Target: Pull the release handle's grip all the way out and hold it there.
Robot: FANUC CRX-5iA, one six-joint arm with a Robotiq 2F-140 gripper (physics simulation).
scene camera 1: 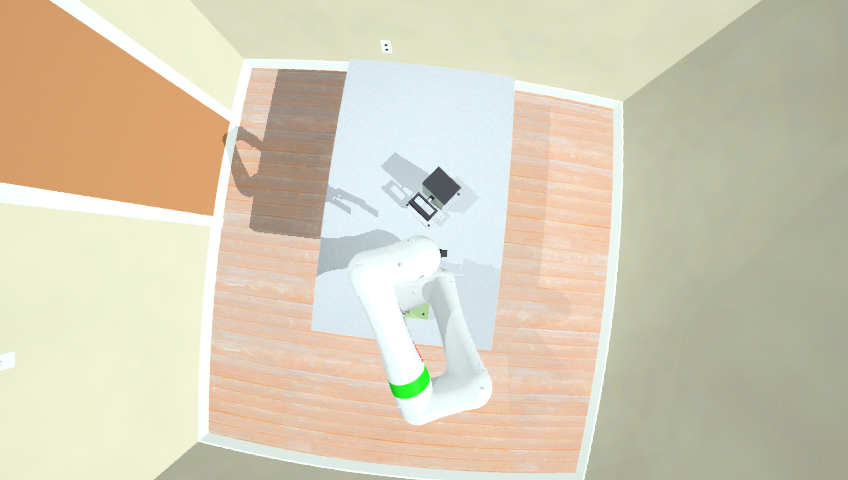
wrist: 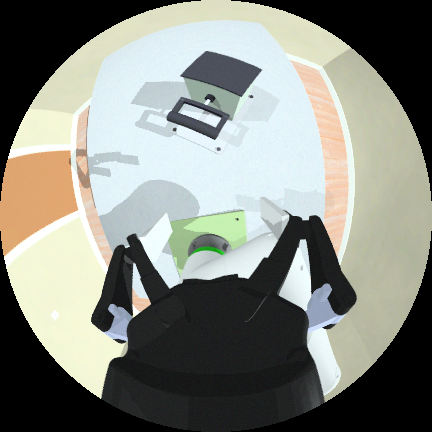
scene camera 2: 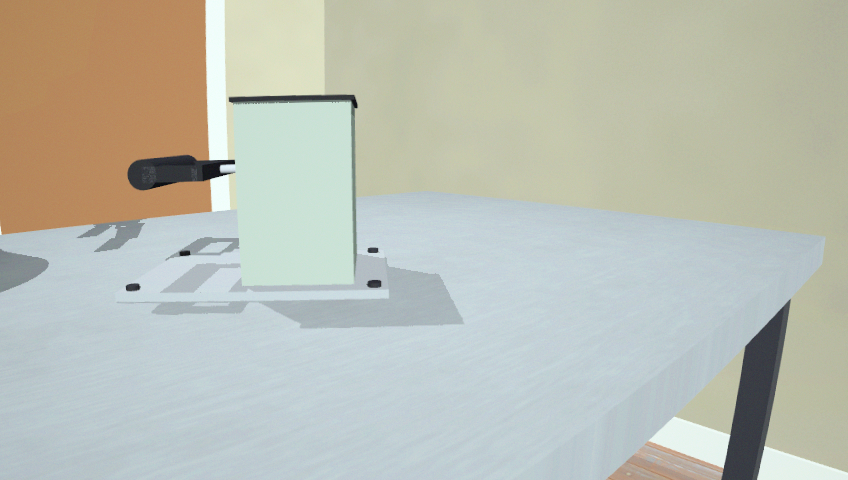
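The release handle's dark grip (scene camera 1: 417, 212) (scene camera 2: 160, 172) (wrist: 195, 126) is the outer bar of a rectangular frame. It stands out level from the pale green housing with a dark top (scene camera 1: 441, 184) (scene camera 2: 297, 190) (wrist: 220, 72). A short pale rod (scene camera 2: 227, 168) (wrist: 208, 102) shows between frame and housing. The housing stands on a white plate (scene camera 2: 315, 293) (wrist: 197, 138) with dark bolts. My gripper (wrist: 213, 214) is open and empty, well apart from the grip, which lies beyond the fingertips in the wrist view. The arm hides most of the gripper in scene camera 1; it does not show in scene camera 2.
The pale table (scene camera 1: 416, 118) (scene camera 2: 535, 267) (wrist: 150, 65) carries the housing. My white arm (scene camera 1: 380, 321) rises from a light green base plate (scene camera 1: 419, 311) (wrist: 230, 225) near the table's near end. A dark table leg (scene camera 2: 755, 380) shows at right in scene camera 2.
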